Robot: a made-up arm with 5 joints. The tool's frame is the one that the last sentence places.
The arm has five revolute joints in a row. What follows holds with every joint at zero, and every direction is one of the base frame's.
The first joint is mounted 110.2 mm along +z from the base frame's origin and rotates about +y.
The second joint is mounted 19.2 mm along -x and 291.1 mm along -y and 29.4 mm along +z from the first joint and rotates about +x.
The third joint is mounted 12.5 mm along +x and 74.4 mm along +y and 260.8 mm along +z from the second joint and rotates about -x.
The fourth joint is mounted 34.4 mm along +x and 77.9 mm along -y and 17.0 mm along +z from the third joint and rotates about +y.
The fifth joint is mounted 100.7 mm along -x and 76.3 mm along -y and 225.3 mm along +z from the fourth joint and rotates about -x.
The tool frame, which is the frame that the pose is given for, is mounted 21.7 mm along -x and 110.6 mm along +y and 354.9 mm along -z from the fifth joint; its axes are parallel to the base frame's.
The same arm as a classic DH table. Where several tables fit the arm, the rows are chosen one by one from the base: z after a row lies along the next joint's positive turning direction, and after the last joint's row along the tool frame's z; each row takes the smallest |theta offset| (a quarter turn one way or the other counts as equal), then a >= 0, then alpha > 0; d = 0 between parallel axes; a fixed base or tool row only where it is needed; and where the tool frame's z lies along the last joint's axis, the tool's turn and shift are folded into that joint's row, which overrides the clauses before.
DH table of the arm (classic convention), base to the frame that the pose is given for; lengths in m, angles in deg. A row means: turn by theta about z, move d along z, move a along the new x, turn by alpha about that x. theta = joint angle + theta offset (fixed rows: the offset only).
base (fixed): a 0, alpha -90, d 0.1102, theta_offset 0
joint 1: a 0.0294, alpha -90, d -0.2911, theta_offset -90
joint 2: a 0.2712, alpha 180, d 0, theta_offset -15.92
joint 3: a 0.017, alpha -90, d -0.0277, theta_offset -15.92
joint 4: a 0.2253, alpha 90, d -0.1542, theta_offset 0
joint 5: a 0.1106, alpha 90, d 0.1224, theta_offset 90
tool (fixed): a 0, alpha 0, d -0.3549, theta_offset -90

